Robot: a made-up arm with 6 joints. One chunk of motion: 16 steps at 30 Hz.
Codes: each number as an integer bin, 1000 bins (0 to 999) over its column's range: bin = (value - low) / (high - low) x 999, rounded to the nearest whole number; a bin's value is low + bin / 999 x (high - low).
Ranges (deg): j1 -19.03..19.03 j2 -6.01..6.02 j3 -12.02..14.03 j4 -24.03..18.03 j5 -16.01..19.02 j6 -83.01..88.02
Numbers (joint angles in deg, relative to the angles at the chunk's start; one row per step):
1: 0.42 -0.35 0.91 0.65 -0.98 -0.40
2: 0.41 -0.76 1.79 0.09 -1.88 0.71
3: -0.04 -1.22 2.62 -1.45 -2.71 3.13
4: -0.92 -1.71 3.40 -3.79 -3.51 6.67
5: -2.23 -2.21 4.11 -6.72 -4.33 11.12
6: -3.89 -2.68 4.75 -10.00 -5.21 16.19
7: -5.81 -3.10 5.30 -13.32 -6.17 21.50
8: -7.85 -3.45 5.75 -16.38 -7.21 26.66
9: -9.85 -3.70 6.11 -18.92 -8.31 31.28
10: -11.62 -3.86 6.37 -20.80 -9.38 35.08
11: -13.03 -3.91 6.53 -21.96 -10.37 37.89
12: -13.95 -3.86 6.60 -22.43 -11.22 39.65
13: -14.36 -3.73 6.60 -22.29 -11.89 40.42
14: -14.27 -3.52 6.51 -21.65 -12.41 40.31
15: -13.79 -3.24 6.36 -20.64 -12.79 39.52
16: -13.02 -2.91 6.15 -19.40 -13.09 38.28
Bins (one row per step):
1: 511 470 496 586 429 483
2: 510 436 530 573 403 489
3: 498 398 561 536 379 503
4: 475 357 591 481 356 524
5: 441 316 619 411 333 550
6: 397 277 643 333 308 579
7: 347 242 664 254 281 610
8: 293 213 681 182 251 641
9: 241 192 695 121 220 668
10: 194 179 705 77 189 690
11: 157 174 711 49 161 706
12: 133 179 714 38 137 716
13: 123 189 714 41 117 721
14: 125 207 711 57 103 720
15: 138 230 705 81 92 716
16: 158 257 697 110 83 708

